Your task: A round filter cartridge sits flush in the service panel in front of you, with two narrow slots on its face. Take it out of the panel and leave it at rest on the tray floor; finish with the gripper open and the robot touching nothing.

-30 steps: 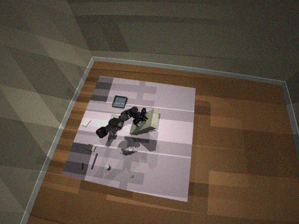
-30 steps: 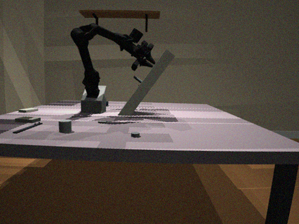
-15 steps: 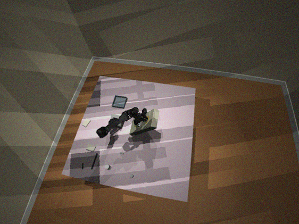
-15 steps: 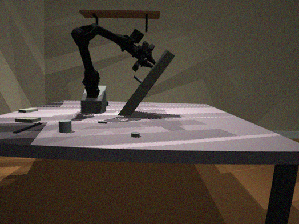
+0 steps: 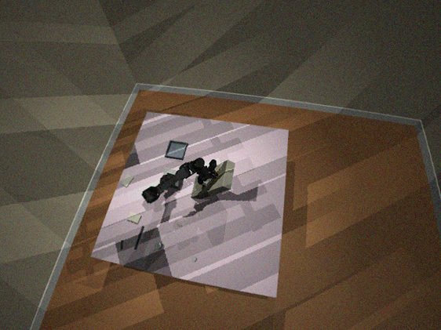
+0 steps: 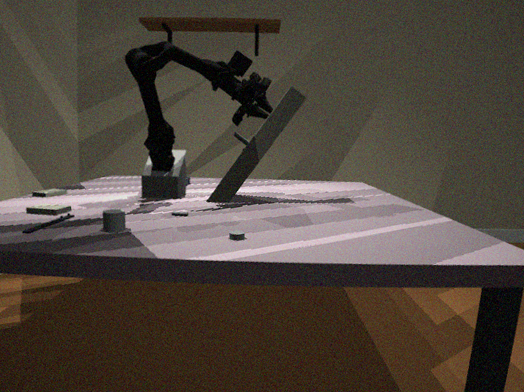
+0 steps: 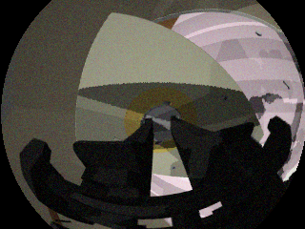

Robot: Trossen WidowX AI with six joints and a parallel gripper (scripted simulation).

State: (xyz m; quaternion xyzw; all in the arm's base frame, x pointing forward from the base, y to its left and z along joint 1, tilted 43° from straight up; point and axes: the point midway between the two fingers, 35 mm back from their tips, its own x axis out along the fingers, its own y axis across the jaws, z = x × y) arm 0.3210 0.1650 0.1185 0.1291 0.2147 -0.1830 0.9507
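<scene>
My gripper tip is now 1 cm short of the round filter cartridge and 1 cm above it. Round my gripper tip: square grey tray 45 cm behind, 26 cm below, 23 cm to the left.
</scene>
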